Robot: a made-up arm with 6 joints.
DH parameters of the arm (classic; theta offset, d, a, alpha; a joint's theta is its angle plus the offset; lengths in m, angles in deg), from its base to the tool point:
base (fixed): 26.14 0 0.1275 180
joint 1: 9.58 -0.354 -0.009 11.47
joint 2: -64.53 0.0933 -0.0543 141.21
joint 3: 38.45 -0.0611 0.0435 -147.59
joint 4: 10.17 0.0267 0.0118 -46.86
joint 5: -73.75 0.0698 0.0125 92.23
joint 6: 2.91 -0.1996 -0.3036 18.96
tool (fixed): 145.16 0.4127 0 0
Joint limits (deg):
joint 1: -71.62..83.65
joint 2: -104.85..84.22
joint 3: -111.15..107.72
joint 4: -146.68..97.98
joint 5: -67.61..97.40
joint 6: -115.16..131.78
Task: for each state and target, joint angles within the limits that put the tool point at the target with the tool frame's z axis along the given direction. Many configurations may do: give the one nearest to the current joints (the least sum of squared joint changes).
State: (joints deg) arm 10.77 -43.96 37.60 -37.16 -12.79 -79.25
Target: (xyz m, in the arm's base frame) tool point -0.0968 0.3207 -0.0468 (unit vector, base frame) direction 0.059 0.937 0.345
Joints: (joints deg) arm 1.30 1.76 51.64 -67.74 -53.28 -62.84
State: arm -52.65 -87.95 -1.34 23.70 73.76 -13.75
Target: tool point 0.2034 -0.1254 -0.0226 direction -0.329 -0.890 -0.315
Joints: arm -59.60 -104.73 -45.59 38.89 97.40 -1.61
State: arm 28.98 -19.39 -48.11 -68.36 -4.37 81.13
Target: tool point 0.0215 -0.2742 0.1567 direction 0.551 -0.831 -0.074
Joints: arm 37.24 -3.68 -6.88 -64.27 -23.27 110.94
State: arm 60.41 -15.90 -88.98 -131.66 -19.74 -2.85
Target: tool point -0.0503 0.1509 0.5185 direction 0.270 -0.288 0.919
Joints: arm 20.52 -50.42 -98.84 -144.90 -64.45 -30.69
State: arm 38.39 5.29 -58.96 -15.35 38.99 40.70
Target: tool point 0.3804 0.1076 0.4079 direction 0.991 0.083 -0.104
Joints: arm 58.87 5.10 -74.90 24.67 83.62 76.87
